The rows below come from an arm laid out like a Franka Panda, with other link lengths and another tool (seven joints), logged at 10 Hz.
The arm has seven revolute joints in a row. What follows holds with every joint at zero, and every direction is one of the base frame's.
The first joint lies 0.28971 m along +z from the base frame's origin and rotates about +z.
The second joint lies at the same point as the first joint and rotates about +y.
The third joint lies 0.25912 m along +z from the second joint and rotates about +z.
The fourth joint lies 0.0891 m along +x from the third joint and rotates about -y.
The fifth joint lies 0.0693 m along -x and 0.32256 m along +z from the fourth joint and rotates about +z.
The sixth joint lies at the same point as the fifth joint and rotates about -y.
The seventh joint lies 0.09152 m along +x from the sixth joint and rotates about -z.
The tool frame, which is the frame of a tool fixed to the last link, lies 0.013 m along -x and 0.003 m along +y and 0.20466 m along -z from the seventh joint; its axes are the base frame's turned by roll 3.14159, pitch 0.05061 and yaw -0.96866 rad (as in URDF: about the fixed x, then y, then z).
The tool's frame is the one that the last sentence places.
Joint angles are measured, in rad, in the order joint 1, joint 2, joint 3, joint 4, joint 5, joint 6, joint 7. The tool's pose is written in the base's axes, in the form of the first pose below.
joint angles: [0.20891 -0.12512 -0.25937 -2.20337 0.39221 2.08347 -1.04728]
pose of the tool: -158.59 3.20 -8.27 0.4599 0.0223 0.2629
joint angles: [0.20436 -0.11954 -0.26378 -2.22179 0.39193 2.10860 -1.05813]
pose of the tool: -158.93 3.00 -8.70 0.4594 0.0166 0.2547
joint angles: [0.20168 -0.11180 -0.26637 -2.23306 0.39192 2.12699 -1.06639]
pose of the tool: -159.25 2.92 -8.93 0.4593 0.0129 0.2479
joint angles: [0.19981 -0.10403 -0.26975 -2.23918 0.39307 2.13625 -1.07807]
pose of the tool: -159.43 2.97 -8.82 0.4590 0.0098 0.2426
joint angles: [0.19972 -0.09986 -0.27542 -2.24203 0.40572 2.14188 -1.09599]
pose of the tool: -158.93 2.77 -8.67 0.4596 0.0081 0.2403
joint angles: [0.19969 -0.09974 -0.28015 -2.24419 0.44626 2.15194 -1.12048]
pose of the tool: -157.09 2.04 -9.04 0.4623 0.0096 0.2416
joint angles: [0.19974 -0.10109 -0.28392 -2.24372 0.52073 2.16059 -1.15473]
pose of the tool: -153.62 1.05 -9.90 0.4671 0.0149 0.2460
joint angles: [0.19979 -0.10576 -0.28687 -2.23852 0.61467 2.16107 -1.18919]
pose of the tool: -149.06 0.08 -11.22 0.4730 0.0229 0.2550
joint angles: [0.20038 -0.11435 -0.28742 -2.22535 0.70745 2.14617 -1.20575]
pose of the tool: -144.15 -0.30 -12.80 0.4788 0.0335 0.2692
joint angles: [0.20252 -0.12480 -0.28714 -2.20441 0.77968 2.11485 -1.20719]
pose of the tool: -139.79 -0.13 -13.65 0.4829 0.0451 0.2867
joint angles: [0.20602 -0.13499 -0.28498 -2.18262 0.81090 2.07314 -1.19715]
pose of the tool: -137.24 0.48 -13.09 0.4829 0.0560 0.3018
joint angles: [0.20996 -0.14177 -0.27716 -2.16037 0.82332 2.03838 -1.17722]
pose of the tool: -135.82 1.13 -12.25 0.4822 0.0671 0.3146
